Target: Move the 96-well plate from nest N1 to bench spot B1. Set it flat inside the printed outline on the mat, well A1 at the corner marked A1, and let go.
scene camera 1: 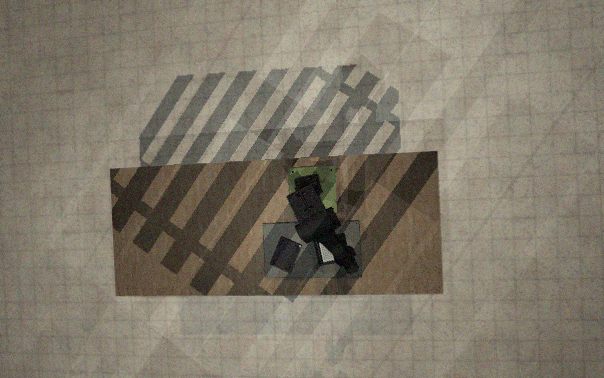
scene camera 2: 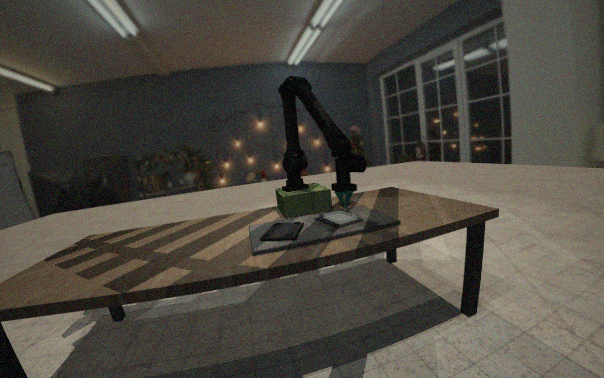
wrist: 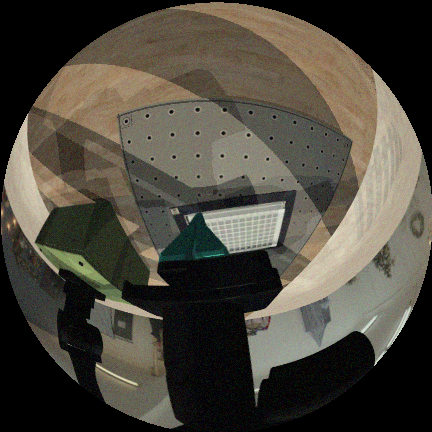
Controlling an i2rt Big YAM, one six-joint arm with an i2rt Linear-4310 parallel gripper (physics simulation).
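Where they show: gripper, fingertip midpoint: [scene camera 2: 345, 207] [wrist: 199, 216]; arm's base at its link origin: [scene camera 2: 295, 188] [wrist: 81, 282].
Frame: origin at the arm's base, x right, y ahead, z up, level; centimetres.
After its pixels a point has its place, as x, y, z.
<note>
The white 96-well plate [scene camera 1: 327, 255] {-1.3, 38.7, -8.3} [scene camera 2: 340, 217] {-1.5, 37.7, -8.0} [wrist: 252, 230] {-2.8, 37.3, -8.4} lies within a dark rectangular border [wrist: 291, 210] {-4.8, 43.6, -9.3}, which has a light mark at one corner. The plate looks flat; its label is not readable. A second dark rectangular piece [scene camera 1: 286, 254] {20.0, 33.7, -8.3} [scene camera 2: 282, 231] {21.6, 35.7, -8.3} lies to the left on the same grey board, with no plate on it. My gripper [scene camera 2: 345, 206] {-8.5, 31.0, -6.6} [wrist: 199, 216] {-8.5, 31.0, -6.6} has teal fingers, is shut and holds nothing. Its tips point down above the board, and in the wrist view they cover a corner part of the plate. In scene camera 1 the arm hides the fingers and part of the plate.
The grey board [scene camera 1: 277, 230] {22.1, 20.2, -9.5} [scene camera 2: 380, 220] {-12.2, 48.3, -9.5} [wrist: 175, 145] {-16.0, 30.0, -9.5} has rows of holes and lies on the wooden table [scene camera 1: 400, 250] {-39.5, 44.8, -10.8} [scene camera 2: 435, 205] {-45.6, 48.4, -10.8}. The arm's green base block [scene camera 1: 327, 187] {-9.1, 3.5, -0.1} [scene camera 2: 305, 201] {1.7, 14.2, -4.4} [wrist: 95, 250] {-8.7, 16.2, -2.9} stands behind the board. Striped shadows cross the table.
</note>
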